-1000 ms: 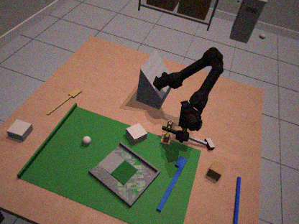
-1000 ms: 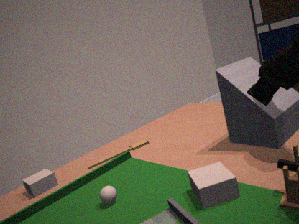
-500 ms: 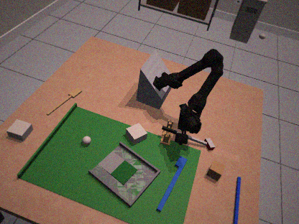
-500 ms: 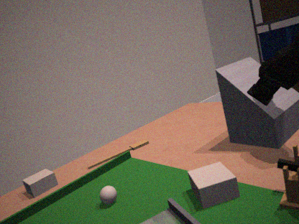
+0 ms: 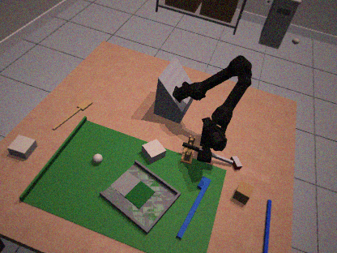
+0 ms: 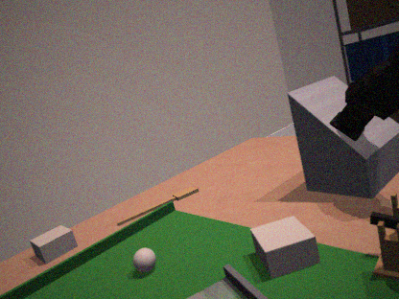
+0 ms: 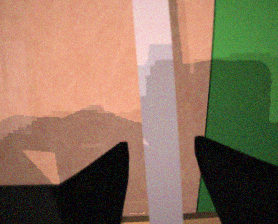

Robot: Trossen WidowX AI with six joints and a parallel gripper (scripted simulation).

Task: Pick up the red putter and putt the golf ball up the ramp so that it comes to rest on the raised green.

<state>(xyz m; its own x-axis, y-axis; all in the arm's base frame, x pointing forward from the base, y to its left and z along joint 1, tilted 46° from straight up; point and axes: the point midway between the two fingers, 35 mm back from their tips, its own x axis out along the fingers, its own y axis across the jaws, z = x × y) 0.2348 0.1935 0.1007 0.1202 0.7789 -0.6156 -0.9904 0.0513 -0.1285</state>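
Right now the wooden stand is 80 mm to the right of my gripper tip, 20 mm above it and 10 mm ahead of it. From my gripper tip the other things lie so: green rail 620 mm to the right, 230 mm ahead; white golf ball 450 mm to the right, 200 mm ahead, 10 mm above; red putter 40 mm to the left, 20 mm above, 10 mm behind.
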